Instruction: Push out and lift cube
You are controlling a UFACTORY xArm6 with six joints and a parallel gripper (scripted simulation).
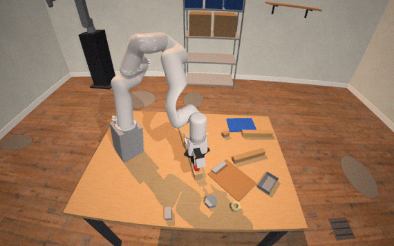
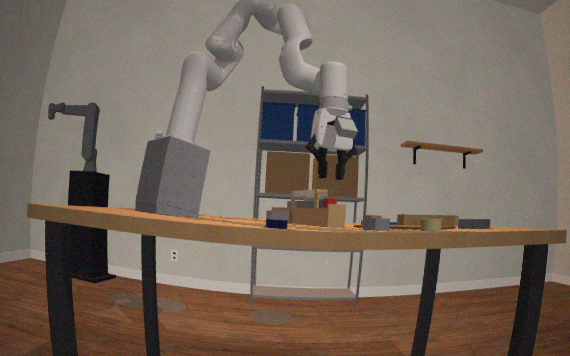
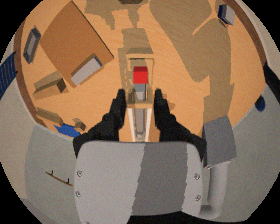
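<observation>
Right now my hand is 8 cm above the small red cube. Also, from my hand: brown block 15 cm ahead, 35 cm to the left, 12 cm below; then grey hexagonal block 10 cm ahead, 17 cm to the right, 12 cm below; then wooden channel 5 cm behind, 12 cm to the left, 8 cm below.
</observation>
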